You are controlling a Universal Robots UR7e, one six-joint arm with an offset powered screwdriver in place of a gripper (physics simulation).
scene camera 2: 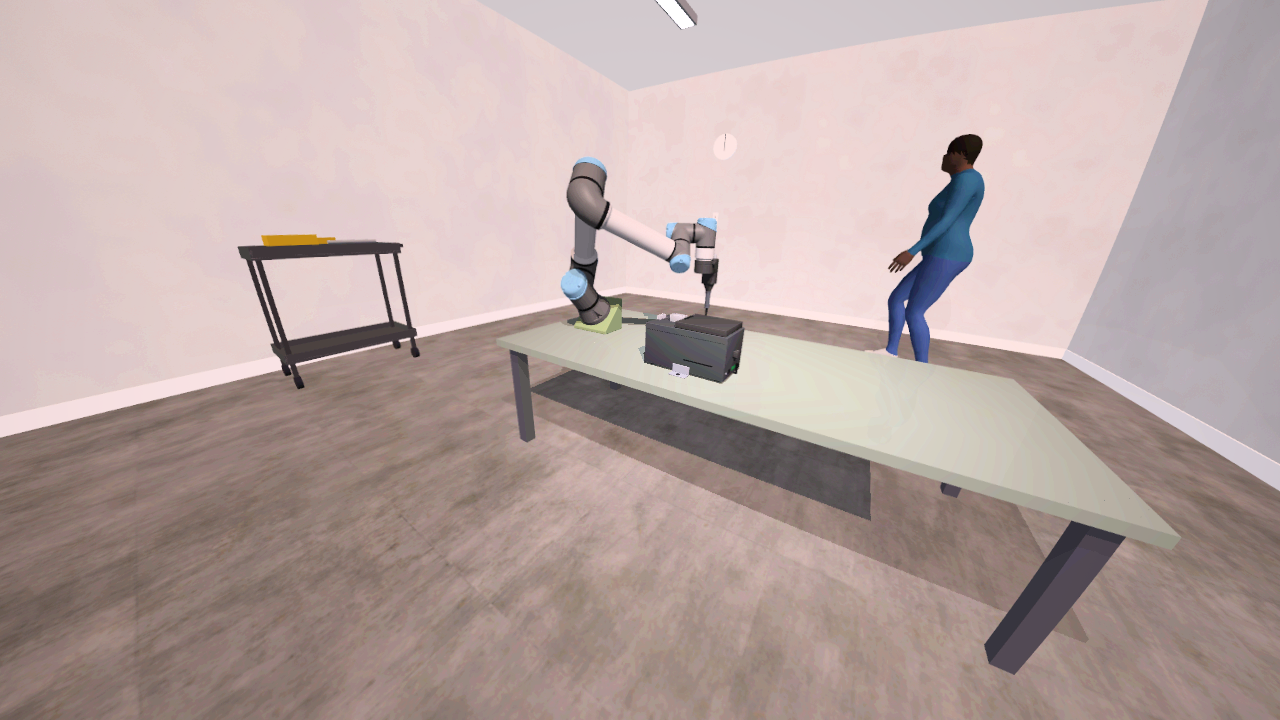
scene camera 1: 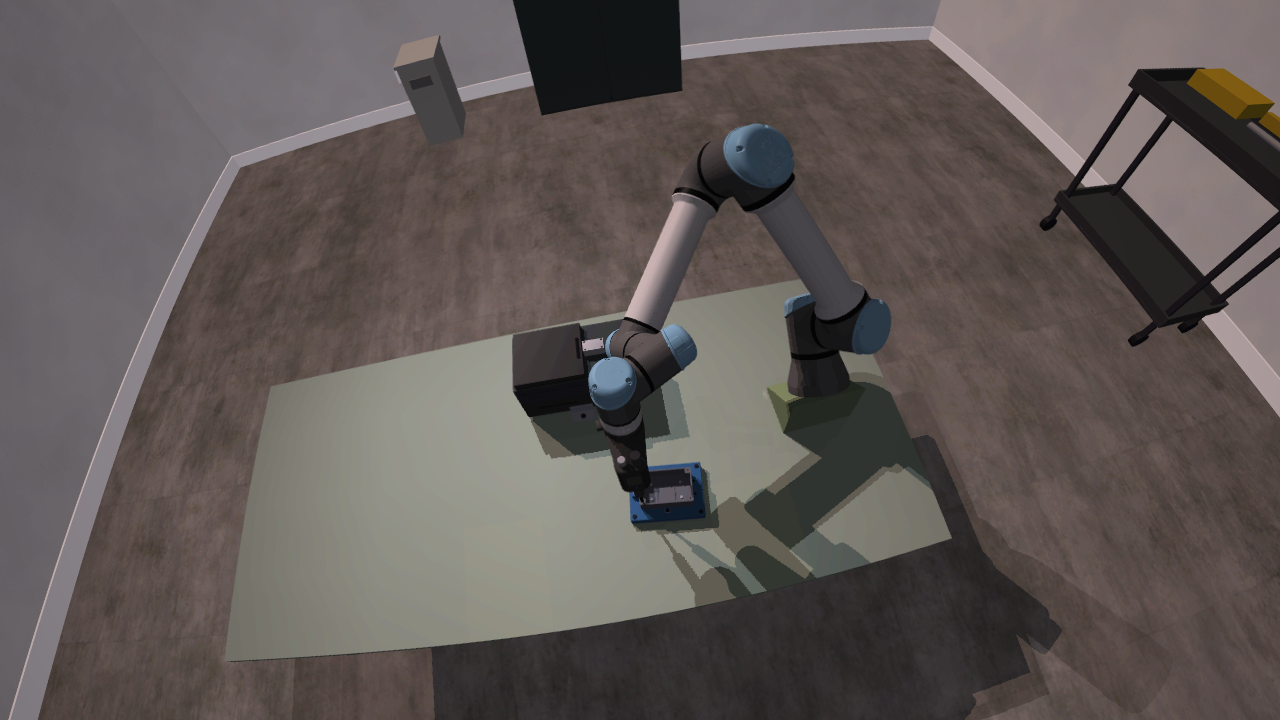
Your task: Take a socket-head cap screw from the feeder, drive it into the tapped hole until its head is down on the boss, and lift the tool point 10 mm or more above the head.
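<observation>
My screwdriver [scene camera 1: 640, 493] [scene camera 2: 707, 310] points down, with its tip at the left end of a grey open housing [scene camera 1: 671, 493]. The housing sits on a blue fixture plate [scene camera 1: 666, 515] on the table. In scene camera 2 the tip passes behind the feeder, so its lower end and the fixture are hidden there. The black screw feeder [scene camera 1: 548, 362] [scene camera 2: 689, 348] stands on the table beside the arm. The screw, the tapped hole and the boss are too small to tell, and whether a screw is on the bit cannot be seen.
The arm's base stands on a green wedge [scene camera 1: 778, 407] [scene camera 2: 612, 319] at one end of the table [scene camera 1: 375, 537] [scene camera 2: 939, 402]. A dark trolley [scene camera 1: 1208, 150] [scene camera 2: 322, 251] carries yellow items. A person [scene camera 2: 953, 223] stands beyond the table. A grey cabinet [scene camera 1: 435, 98] stands by the wall.
</observation>
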